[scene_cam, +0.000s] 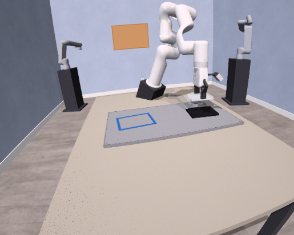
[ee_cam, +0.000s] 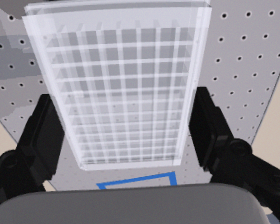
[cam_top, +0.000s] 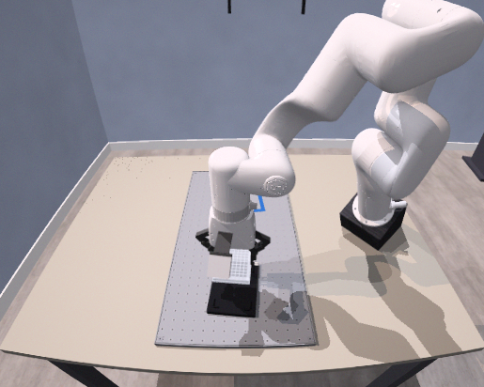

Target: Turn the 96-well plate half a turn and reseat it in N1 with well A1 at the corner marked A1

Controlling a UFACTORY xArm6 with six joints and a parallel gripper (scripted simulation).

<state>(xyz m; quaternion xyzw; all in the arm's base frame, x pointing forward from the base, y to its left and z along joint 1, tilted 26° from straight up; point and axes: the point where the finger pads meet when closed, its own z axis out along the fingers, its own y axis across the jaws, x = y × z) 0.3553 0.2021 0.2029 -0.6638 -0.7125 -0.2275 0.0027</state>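
My hand is 20 mm to the right of the black plate nest N1 and 100 mm above it. Also, from my hand: 96-well plate 10 mm below; white A1 mark 50 mm behind, 60 mm to the right, 100 mm below.
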